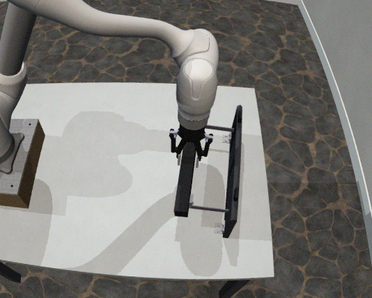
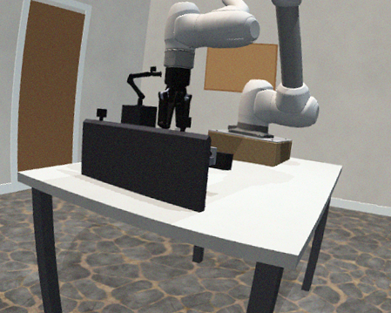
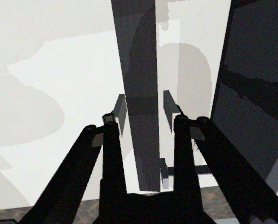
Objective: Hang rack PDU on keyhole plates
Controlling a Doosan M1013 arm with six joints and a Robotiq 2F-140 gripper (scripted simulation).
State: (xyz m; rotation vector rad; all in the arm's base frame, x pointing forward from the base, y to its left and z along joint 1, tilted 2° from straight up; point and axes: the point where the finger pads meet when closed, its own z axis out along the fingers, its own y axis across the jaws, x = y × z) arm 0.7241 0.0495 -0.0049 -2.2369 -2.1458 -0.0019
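Right now the rack PDU is 20 mm ahead of my hand and 30 mm below it. The rest, counted from my hand: black panel (160 mm ahead, 50 mm below).
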